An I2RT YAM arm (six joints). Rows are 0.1 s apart.
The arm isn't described. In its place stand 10 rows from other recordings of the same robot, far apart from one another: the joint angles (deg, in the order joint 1, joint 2, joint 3, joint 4, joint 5, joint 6), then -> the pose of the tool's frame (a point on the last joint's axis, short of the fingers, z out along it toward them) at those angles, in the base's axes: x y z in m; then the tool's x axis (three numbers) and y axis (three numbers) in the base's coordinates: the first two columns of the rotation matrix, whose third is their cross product.
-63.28 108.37 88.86 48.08 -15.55 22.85 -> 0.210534, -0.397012, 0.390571, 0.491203, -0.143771, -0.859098, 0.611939, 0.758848, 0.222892
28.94 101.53 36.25 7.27 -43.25 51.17 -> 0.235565, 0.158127, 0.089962, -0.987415, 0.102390, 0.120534, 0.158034, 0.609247, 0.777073
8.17 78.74 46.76 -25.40 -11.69 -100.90 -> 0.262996, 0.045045, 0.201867, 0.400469, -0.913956, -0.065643, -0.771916, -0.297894, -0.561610
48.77 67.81 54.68 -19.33 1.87 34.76 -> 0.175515, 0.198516, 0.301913, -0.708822, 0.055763, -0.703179, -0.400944, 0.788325, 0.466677
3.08 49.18 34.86 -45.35 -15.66 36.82 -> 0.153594, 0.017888, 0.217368, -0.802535, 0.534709, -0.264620, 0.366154, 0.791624, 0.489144
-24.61 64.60 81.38 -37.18 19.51 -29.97 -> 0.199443, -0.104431, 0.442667, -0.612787, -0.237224, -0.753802, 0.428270, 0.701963, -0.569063
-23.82 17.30 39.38 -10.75 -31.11 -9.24 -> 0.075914, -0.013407, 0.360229, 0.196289, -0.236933, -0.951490, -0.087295, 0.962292, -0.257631
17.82 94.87 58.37 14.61 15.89 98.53 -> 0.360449, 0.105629, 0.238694, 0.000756, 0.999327, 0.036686, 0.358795, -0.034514, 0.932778
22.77 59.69 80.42 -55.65 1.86 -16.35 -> 0.170582, 0.070348, 0.421524, -0.404489, -0.474919, -0.781563, -0.496222, 0.831828, -0.248648
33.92 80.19 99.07 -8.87 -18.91 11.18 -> 0.237080, 0.173335, 0.528408, -0.012207, 0.212837, -0.977012, -0.805675, 0.576610, 0.135677
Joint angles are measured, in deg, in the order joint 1, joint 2, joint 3, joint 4, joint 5, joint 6. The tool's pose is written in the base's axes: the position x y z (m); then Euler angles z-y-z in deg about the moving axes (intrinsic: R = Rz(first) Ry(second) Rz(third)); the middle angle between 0 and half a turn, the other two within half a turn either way. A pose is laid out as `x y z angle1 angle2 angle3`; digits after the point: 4 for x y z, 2 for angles.
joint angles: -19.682 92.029 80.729 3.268 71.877 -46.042
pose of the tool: 0.3328 -0.1550 0.3763 -91.73 92.49 -53.68
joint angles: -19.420 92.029 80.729 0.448 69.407 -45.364
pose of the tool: 0.3344 -0.1532 0.3719 -89.17 93.80 -55.54
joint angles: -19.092 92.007 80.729 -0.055 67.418 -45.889
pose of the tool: 0.3363 -0.1512 0.3710 -86.91 94.33 -56.37
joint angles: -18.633 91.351 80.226 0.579 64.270 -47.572
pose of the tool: 0.3367 -0.1474 0.3727 -83.28 94.56 -57.09
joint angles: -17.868 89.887 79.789 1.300 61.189 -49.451
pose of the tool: 0.3343 -0.1405 0.3797 -79.34 94.23 -57.17
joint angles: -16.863 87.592 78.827 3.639 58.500 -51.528
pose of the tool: 0.3285 -0.1313 0.3910 -75.47 92.68 -55.90
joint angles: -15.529 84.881 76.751 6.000 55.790 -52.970
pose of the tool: 0.3211 -0.1198 0.3977 -71.34 91.20 -54.73
